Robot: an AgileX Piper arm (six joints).
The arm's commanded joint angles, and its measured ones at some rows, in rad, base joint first. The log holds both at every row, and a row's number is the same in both.
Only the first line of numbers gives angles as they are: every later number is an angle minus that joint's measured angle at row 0.
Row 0, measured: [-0.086, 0.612, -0.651, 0.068, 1.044, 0.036]
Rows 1 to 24, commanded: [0.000, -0.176, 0.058, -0.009, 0.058, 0.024]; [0.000, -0.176, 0.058, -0.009, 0.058, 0.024]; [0.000, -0.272, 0.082, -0.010, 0.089, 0.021]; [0.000, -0.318, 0.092, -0.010, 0.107, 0.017]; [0.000, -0.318, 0.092, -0.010, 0.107, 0.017]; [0.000, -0.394, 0.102, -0.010, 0.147, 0.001]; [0.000, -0.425, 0.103, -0.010, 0.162, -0.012]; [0.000, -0.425, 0.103, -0.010, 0.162, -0.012]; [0.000, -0.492, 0.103, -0.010, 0.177, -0.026]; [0.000, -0.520, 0.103, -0.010, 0.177, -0.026]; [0.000, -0.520, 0.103, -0.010, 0.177, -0.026]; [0.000, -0.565, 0.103, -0.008, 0.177, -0.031]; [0.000, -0.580, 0.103, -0.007, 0.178, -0.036]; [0.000, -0.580, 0.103, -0.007, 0.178, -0.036]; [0.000, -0.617, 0.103, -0.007, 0.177, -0.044]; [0.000, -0.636, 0.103, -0.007, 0.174, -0.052]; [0.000, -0.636, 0.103, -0.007, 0.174, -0.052]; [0.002, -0.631, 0.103, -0.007, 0.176, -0.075]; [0.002, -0.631, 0.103, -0.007, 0.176, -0.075]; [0.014, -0.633, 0.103, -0.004, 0.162, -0.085]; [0.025, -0.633, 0.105, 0.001, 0.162, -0.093]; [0.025, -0.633, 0.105, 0.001, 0.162, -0.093]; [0.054, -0.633, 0.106, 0.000, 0.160, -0.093]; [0.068, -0.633, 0.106, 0.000, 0.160, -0.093]
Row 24, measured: [0.049, -0.615, 0.102, 0.002, 0.171, -0.078]
